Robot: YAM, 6 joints.
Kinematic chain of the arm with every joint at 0, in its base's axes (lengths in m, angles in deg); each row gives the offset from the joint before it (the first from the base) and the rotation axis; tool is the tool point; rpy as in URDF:
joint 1: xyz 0 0 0.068 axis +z
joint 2: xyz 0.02 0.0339 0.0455 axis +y
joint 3: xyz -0.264 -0.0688 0 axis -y
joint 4: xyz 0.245 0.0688 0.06 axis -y
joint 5: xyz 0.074 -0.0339 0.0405 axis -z
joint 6: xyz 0.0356 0 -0.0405 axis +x
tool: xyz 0 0 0 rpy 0 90 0
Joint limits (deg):
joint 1: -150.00..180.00
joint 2: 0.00..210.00
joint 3: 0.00..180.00
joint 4: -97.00..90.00
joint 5: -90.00..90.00
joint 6: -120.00..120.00
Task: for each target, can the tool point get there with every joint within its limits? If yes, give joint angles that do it. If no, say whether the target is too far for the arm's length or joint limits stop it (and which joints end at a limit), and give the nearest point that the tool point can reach.
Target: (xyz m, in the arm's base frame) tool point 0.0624 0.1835 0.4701
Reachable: yes | joints 78.23 55.34 61.67 25.36 41.65 -37.07
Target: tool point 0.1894 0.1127 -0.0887
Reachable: yes | joints 33.01 151.92 26.92 67.71 14.15 97.85
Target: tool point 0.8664 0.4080 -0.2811
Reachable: no: too far | nearest point 0.5400 0.2543 -0.1293 | short by 0.391 m
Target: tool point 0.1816 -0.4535 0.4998
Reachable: yes | joints -70.84 128.05 145.41 10.89 -39.70 29.57
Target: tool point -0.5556 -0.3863 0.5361
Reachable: no: too far | nearest point -0.4485 -0.3119 0.4522 | short by 0.155 m
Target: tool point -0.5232 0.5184 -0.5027
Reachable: no: too far | nearest point -0.3591 0.3558 -0.2734 | short by 0.326 m
